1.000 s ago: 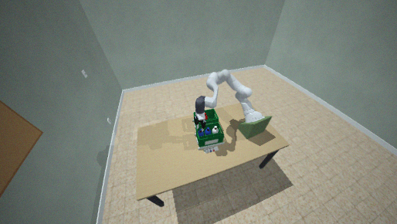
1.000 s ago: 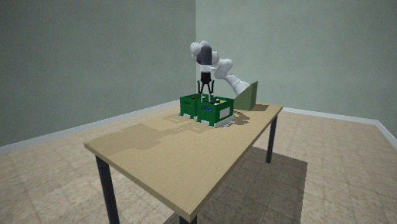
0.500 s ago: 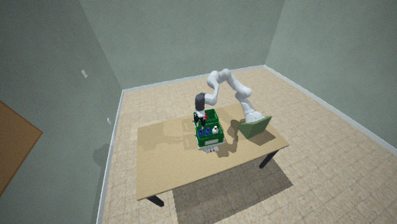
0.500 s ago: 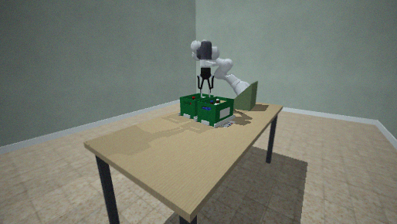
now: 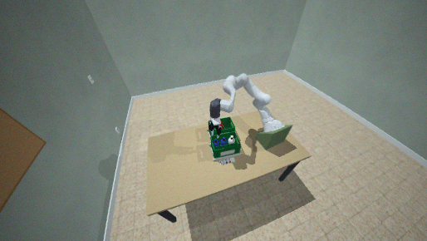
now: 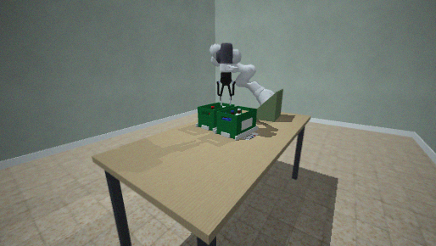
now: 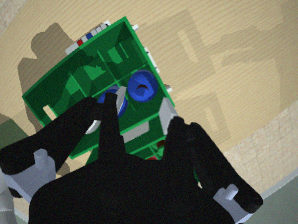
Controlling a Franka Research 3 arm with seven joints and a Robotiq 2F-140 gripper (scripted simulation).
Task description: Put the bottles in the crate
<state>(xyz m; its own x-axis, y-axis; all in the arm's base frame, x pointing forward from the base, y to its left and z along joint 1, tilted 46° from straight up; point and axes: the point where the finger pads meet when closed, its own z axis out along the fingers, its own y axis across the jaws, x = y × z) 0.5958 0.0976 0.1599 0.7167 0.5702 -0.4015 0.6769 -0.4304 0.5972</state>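
The red-labelled bottle lies 24 cm to the right of my hand, 17 cm below it and 13 cm behind it. Round my hand: blue-capped bottle: 17 cm below, 9 cm behind; then white-capped bottle: 18 cm behind, 17 cm below; then green-capped bottle: 17 cm below, 15 cm to the right, 4 cm behind.
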